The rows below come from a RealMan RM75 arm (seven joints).
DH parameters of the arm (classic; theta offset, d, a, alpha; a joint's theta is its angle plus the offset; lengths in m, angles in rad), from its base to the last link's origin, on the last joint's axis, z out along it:
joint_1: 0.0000 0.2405 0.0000 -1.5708
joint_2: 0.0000 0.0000 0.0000 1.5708
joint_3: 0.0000 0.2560 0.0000 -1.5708
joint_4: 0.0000 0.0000 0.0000 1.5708
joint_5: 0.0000 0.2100 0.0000 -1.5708
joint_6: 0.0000 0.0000 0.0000 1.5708
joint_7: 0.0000 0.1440 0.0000 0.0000
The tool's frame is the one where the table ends.
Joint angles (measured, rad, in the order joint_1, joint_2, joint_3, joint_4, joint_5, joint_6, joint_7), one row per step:
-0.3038 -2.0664 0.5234 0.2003 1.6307 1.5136 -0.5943
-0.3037 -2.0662 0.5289 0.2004 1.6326 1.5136 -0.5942
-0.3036 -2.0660 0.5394 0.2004 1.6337 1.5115 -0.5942
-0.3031 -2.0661 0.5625 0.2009 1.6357 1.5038 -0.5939
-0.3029 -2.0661 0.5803 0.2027 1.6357 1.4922 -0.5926
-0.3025 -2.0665 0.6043 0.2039 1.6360 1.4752 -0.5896
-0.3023 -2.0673 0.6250 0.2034 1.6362 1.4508 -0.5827
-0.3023 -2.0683 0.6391 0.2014 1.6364 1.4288 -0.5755
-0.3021 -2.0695 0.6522 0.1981 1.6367 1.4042 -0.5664
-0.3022 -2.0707 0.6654 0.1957 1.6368 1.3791 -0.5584
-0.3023 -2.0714 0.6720 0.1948 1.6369 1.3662 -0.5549
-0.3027 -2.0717 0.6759 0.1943 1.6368 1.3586 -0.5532
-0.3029 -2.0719 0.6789 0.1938 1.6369 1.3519 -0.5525
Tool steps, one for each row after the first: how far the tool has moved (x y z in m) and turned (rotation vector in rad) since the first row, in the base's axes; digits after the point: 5 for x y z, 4 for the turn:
0.00022 -0.00050 -0.00081 -0.0061 0.0025 -0.0032
0.00041 -0.00115 -0.00225 -0.0159 0.0071 -0.0067
0.00047 -0.00252 -0.00559 -0.0369 0.0190 -0.0121
-0.00025 -0.00297 -0.00792 -0.0507 0.0330 -0.0126
-0.00133 -0.00382 -0.01149 -0.0695 0.0526 -0.0126
-0.00339 -0.00437 -0.01534 -0.0848 0.0772 -0.0070
-0.00537 -0.00480 -0.01859 -0.0953 0.0977 -0.0001
-0.00775 -0.00541 -0.02209 -0.1052 0.1201 0.0088
-0.01017 -0.00583 -0.02538 -0.1149 0.1429 0.0177
-0.01140 -0.00601 -0.02700 -0.1199 0.1544 0.0224
-0.01208 -0.00598 -0.02789 -0.1228 0.1610 0.0250
-0.01275 -0.00599 -0.02861 -0.1255 0.1662 0.0281

